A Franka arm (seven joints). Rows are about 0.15 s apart.
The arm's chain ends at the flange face. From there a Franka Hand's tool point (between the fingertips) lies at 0.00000 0.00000 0.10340 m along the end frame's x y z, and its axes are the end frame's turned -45 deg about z.
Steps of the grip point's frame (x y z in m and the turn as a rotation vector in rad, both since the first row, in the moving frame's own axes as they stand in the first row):
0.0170, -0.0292, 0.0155, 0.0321, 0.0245, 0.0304
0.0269, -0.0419, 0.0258, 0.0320, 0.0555, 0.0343
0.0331, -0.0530, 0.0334, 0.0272, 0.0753, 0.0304
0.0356, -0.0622, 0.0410, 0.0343, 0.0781, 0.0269
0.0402, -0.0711, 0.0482, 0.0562, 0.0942, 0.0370
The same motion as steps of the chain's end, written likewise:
-0.0081, -0.0285, 0.0156, 0.0400, -0.0054, 0.0304
-0.0124, -0.0423, 0.0260, 0.0619, 0.0166, 0.0343
-0.0177, -0.0535, 0.0337, 0.0725, 0.0340, 0.0304
-0.0221, -0.0610, 0.0414, 0.0795, 0.0310, 0.0269
-0.0248, -0.0678, 0.0488, 0.1063, 0.0269, 0.0370

